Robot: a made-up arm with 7 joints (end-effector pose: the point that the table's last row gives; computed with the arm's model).
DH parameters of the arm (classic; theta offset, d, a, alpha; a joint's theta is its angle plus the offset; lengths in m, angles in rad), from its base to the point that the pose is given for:
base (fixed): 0 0 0 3.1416
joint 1: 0 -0.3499 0 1.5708
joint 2: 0 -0.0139 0 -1.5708
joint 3: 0 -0.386 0 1.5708
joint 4: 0 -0.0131 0 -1.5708
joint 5: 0 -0.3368 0 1.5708
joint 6: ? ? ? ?
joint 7: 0 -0.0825 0 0
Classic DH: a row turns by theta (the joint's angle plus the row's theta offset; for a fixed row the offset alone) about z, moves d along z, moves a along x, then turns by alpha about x.
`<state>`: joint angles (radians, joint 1 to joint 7).
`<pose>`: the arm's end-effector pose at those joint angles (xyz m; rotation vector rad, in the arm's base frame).
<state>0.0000 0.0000 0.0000 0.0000 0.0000 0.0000 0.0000</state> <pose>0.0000 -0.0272 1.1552 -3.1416 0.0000 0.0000</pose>
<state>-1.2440 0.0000 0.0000 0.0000 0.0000 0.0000 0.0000</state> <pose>0.0258 -0.0087 1.1552 -2.5532 -1.8305 0.0000</pose>
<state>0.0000 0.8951 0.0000 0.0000 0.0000 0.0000 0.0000</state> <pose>0.6284 -0.0272 0.8536 -2.8322 0.0000 1.3595</pose>
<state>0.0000 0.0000 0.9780 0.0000 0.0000 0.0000 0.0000</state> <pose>-0.0110 -0.0213 1.1552 -2.7734 1.4757 0.0000</pose>
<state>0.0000 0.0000 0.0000 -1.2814 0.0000 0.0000 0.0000</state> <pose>-0.4019 -0.0272 0.8556 -2.5185 0.0000 -1.8779</pose>
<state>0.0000 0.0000 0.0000 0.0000 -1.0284 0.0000 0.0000</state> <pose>0.0002 -0.0271 1.1552 -2.7353 -1.5452 0.0000</pose>
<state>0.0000 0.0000 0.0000 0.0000 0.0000 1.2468 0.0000</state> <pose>0.0782 -0.0272 1.0990 -2.5506 0.0000 1.8341</pose>
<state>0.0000 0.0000 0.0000 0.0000 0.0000 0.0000 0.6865</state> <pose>0.0000 -0.0272 1.1552 -2.9583 1.0573 0.0000</pose>
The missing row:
joint 6: 0 -0.0002 0 -1.5708
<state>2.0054 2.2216 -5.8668 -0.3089 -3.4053 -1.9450 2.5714</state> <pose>-0.2377 -0.5162 -0.0604 0.6537 -0.3834 0.6646</pose>
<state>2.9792 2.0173 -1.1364 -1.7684 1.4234 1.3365 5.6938</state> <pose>-0.3788 0.3144 0.2662 0.6142 0.6447 -1.9183</pose>
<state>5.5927 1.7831 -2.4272 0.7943 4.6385 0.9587 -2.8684</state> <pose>0.4574 0.5367 0.4458 -1.9700 -1.6492 0.9134</pose>
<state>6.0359 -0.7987 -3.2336 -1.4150 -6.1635 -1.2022 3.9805</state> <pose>-0.0096 0.0229 0.8727 1.4216 -0.5988 -1.6414</pose>
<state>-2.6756 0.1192 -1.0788 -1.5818 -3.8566 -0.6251 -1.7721</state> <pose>0.3018 0.2525 0.7895 -0.4549 -2.1058 0.5024</pose>
